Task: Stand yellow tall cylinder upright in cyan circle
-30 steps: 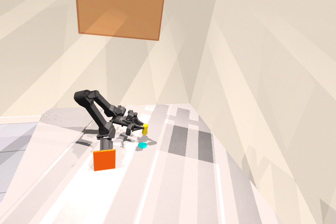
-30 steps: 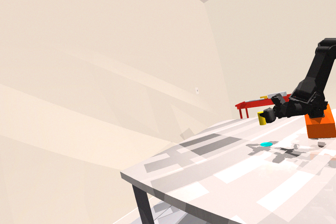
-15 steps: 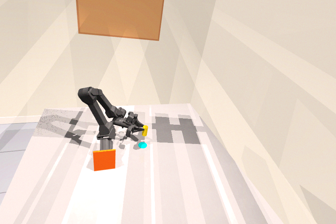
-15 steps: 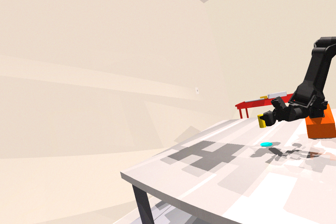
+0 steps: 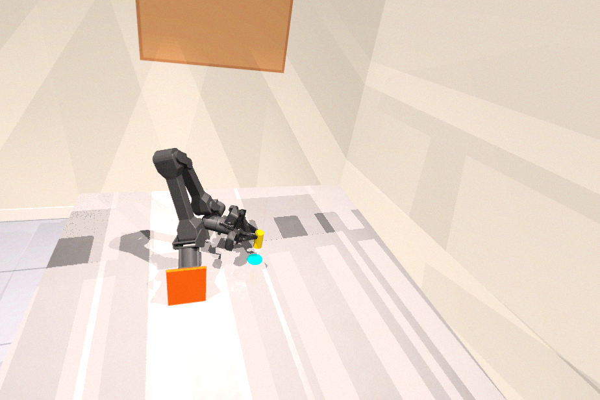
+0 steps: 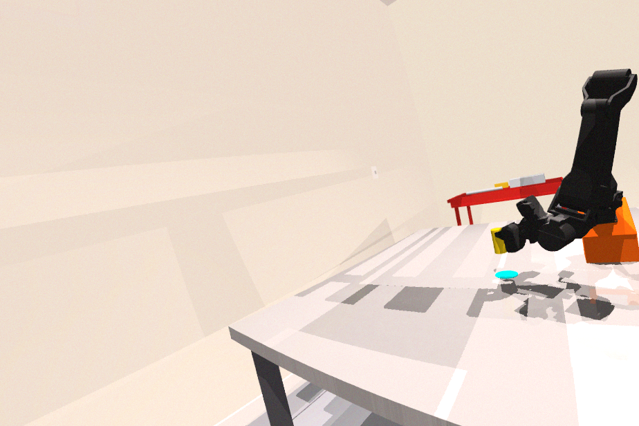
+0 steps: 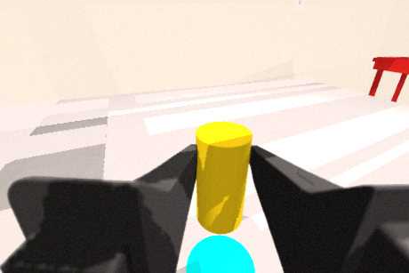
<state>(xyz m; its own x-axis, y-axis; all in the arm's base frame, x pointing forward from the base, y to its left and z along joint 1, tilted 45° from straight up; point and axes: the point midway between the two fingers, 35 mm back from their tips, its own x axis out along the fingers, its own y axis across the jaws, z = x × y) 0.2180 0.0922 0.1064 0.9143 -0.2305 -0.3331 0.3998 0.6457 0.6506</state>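
My gripper tip is 12 cm above the cyan circle. The rest, counted from my gripper tip: yellow cylinder (2 cm below).
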